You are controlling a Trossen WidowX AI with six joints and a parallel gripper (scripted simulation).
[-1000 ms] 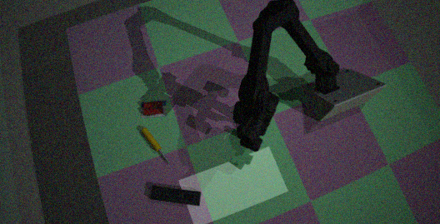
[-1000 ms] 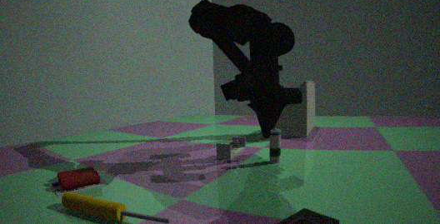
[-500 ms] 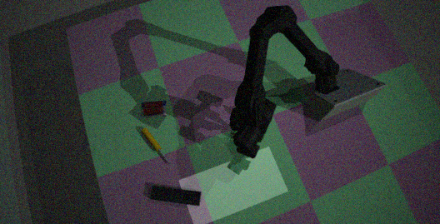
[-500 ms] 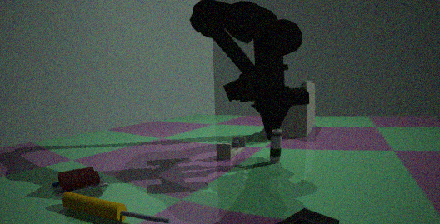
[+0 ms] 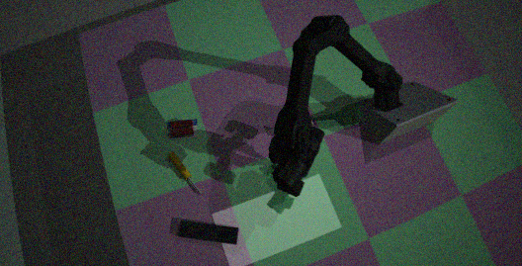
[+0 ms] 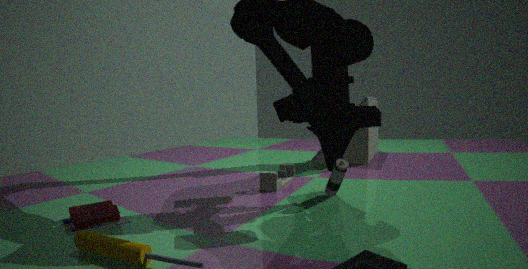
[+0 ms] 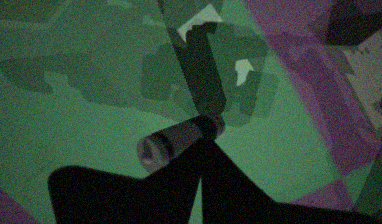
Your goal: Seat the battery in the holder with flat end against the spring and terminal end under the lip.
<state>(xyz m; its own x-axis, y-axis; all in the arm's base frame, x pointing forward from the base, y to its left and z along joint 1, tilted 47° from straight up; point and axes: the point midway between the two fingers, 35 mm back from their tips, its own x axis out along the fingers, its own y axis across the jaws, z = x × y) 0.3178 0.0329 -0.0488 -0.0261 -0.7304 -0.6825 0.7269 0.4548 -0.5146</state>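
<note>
Right now the pale battery is 10 mm ahead of my gripper tip, 10 mm to the left of it and 10 mm below it. From my gripper tip the other things lie so: black flat bar: 300 mm ahead, 70 mm to the left, 30 mm below; yellow-handled screwdriver: 300 mm ahead, 100 mm to the right, 30 mm below.
</note>
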